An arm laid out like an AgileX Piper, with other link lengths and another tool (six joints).
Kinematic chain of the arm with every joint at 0, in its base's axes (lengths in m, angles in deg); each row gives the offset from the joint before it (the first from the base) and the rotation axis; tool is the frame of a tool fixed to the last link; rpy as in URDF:
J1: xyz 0 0 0.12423 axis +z
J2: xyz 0 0 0 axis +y
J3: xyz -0.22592 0 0.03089 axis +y
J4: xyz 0.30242 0 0.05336 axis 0.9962 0 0.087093
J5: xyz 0 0 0 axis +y
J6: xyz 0.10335 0 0.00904 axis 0.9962 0 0.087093
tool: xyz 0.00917 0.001 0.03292 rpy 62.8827 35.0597 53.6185
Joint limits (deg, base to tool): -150..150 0..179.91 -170..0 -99.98..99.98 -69.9..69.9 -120..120
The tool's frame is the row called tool.
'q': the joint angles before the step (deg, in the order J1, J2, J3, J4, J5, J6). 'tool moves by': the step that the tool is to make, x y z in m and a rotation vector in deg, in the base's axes. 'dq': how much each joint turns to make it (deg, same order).
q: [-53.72 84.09 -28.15 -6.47 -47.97 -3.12]
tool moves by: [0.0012 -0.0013 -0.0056 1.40 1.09 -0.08]
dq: [0.09 0.74 -0.24 0.10 1.28 0.00]
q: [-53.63 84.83 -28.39 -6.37 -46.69 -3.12]
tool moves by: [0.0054 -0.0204 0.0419 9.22 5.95 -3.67]
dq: [0.00 -8.91 -6.81 3.00 26.75 0.12]
